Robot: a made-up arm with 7 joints. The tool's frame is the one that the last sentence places.
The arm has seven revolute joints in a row. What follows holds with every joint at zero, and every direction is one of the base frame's.
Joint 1 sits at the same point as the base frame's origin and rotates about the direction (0, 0.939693, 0.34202), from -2.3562 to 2.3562 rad.
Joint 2 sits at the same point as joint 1 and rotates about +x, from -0.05 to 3.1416 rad.
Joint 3 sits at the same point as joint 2 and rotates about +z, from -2.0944 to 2.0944 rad.
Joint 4 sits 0.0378 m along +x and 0.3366 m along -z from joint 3 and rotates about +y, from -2.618 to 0.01 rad.
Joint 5 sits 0.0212 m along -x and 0.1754 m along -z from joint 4 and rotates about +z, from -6.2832 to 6.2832 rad.
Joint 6 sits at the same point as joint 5 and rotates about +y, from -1.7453 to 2.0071 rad.
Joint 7 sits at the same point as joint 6 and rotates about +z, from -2.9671 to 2.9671 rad.
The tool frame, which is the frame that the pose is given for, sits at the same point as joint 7; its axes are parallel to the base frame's.
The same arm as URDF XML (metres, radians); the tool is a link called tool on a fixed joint. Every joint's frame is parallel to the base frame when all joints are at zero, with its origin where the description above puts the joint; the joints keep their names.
<robot name="arm">
<joint name="joint 1" type="revolute"><parent link="base"/><child link="link1"/><origin xyz="0 0 0" rpy="0 0 0"/><axis xyz="0 0.9397 0.342"/><limit lower="-2.3562" upper="2.3562"/></joint>
<joint name="joint 2" type="revolute"><parent link="link1"/><child link="link2"/><origin xyz="0 0 0" rpy="0 0 0"/><axis xyz="1 0 0"/><limit lower="-0.05" upper="3.1416"/></joint>
<joint name="joint 3" type="revolute"><parent link="link2"/><child link="link3"/><origin xyz="0 0 0" rpy="0 0 0"/><axis xyz="0 0 1"/><limit lower="-2.0944" upper="2.0944"/></joint>
<joint name="joint 4" type="revolute"><parent link="link3"/><child link="link4"/><origin xyz="0.0378 0 -0.3366" rpy="0 0 0"/><axis xyz="0 1 0"/><limit lower="-2.618" upper="0.01"/></joint>
<joint name="joint 5" type="revolute"><parent link="link4"/><child link="link5"/><origin xyz="-0.0212 0 -0.1754" rpy="0 0 0"/><axis xyz="0 0 1"/><limit lower="-6.2832" upper="6.2832"/></joint>
<joint name="joint 6" type="revolute"><parent link="link5"/><child link="link6"/><origin xyz="0 0 0" rpy="0 0 0"/><axis xyz="0 1 0"/><limit lower="-1.7453" upper="2.0071"/></joint>
<joint name="joint 7" type="revolute"><parent link="link6"/><child link="link7"/><origin xyz="0 0 0" rpy="0 0 0"/><axis xyz="0 0 1"/><limit lower="-2.9671" upper="2.9671"/></joint>
<joint name="tool_joint" type="fixed"><parent link="link7"/><child link="tool"/><origin xyz="0 0 0" rpy="0 0 0"/></joint>
<link name="base"/>
<link name="link1"/>
<link name="link2"/>
<link name="link3"/>
<link name="link4"/>
<link name="link5"/>
<link name="link6"/>
<link name="link7"/>
<link name="tool"/>
</robot>

